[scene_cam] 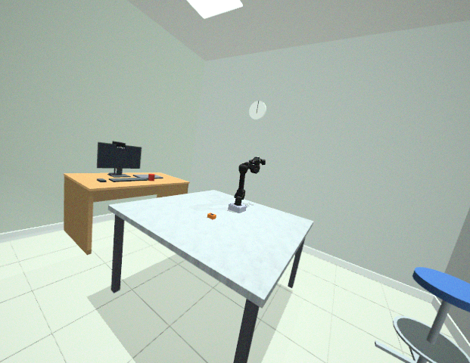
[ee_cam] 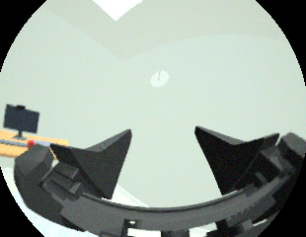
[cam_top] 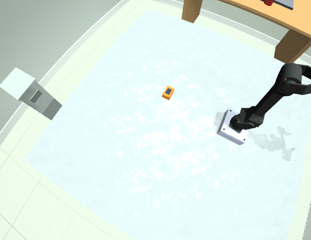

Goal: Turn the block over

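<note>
Now: gripper tip 790 mm short of the orange block, 190 mm to the right of it and 500 mm above it.
</note>
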